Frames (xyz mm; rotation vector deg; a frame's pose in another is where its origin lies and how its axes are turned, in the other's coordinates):
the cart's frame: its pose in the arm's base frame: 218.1 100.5 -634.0 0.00 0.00 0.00
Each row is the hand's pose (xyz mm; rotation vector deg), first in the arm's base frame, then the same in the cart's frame.
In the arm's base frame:
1: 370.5 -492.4 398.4 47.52 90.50 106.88
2: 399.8 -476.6 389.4 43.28 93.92 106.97
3: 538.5 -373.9 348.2 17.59 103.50 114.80
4: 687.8 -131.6 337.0 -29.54 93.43 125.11
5: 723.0 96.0 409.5 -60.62 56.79 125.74
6: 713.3 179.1 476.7 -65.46 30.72 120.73
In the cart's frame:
1: 152.4 -592.9 1032.4 47.52 90.50 106.88
2: 181.7 -577.1 1023.4 43.28 93.92 106.97
3: 320.4 -474.4 982.2 17.59 103.50 114.80
4: 469.7 -232.1 971.0 -29.54 93.43 125.11
5: 504.9 -4.5 1043.5 -60.62 56.79 125.74
6: 495.2 78.6 1110.7 -65.46 30.72 120.73

